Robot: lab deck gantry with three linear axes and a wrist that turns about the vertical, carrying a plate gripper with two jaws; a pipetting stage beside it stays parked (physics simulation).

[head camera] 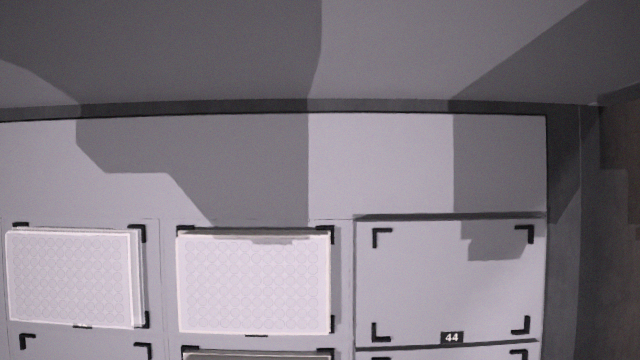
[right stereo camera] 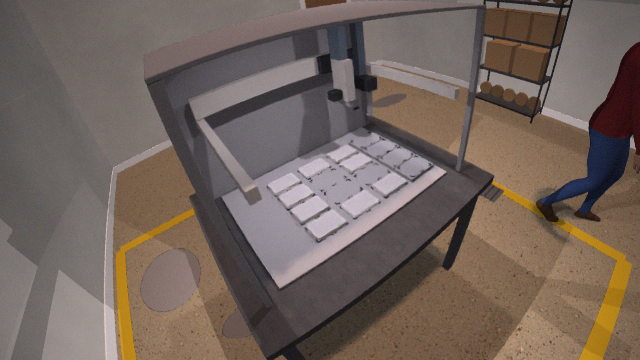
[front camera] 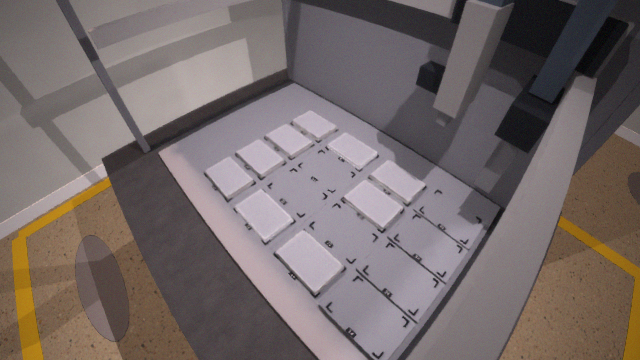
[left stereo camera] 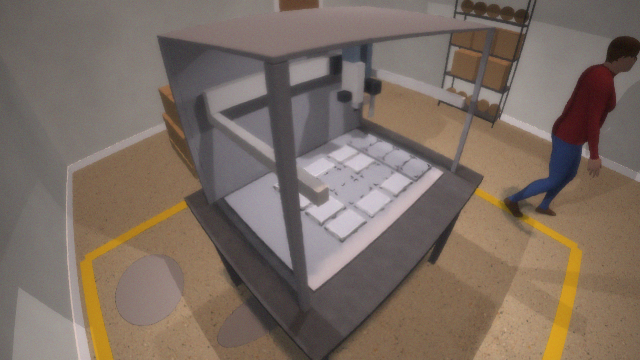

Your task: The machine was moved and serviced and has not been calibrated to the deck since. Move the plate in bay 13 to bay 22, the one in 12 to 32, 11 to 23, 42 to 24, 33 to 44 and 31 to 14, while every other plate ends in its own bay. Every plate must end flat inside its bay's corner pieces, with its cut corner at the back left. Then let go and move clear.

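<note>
In the front view white plates stand in bays 11, 12, 13, 21, 31, 41, 33, 42 and 43. Bays 22, 23, 32, 14, 24, 34 and 44 hold no plate. The cut corners are too small to tell. My gripper hangs high at the back right, below its dark body, with no plate; its jaw opening cannot be made out. It does not show in the head view.
The white pipetting stage hangs beside the gripper, high above the deck. The enclosure has a back wall, a roof and front posts. A pale side beam reaches forward at the left. A person walks outside at the right.
</note>
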